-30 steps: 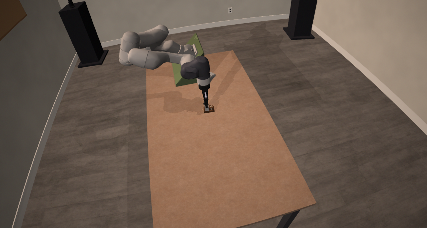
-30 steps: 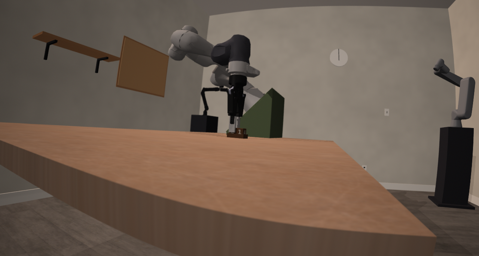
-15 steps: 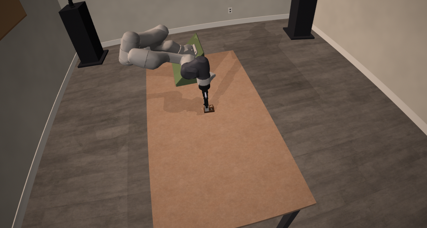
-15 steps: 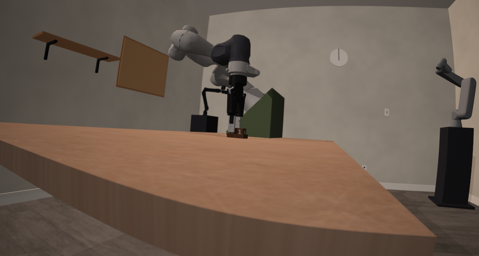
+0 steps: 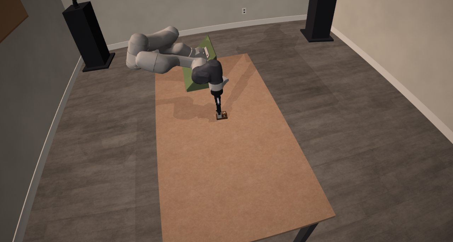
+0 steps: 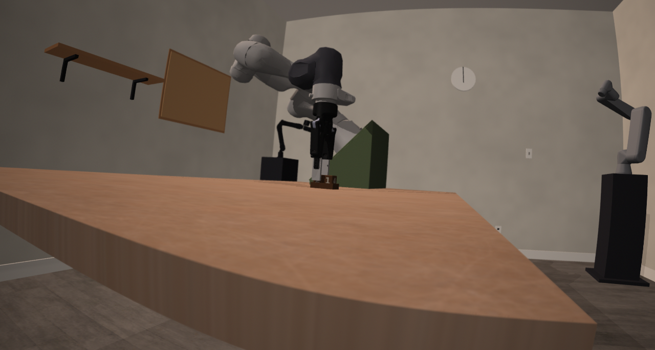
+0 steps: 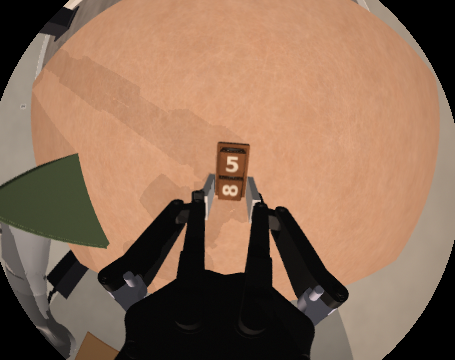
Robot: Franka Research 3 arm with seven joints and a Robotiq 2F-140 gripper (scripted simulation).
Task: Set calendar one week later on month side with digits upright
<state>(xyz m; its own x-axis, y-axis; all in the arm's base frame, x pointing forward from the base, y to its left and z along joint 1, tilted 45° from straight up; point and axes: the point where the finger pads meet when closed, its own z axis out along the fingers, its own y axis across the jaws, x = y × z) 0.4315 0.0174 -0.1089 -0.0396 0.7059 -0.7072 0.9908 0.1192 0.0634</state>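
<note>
The brown calendar tray lies 20 mm to the left of my hand and 40 mm below it.
</note>
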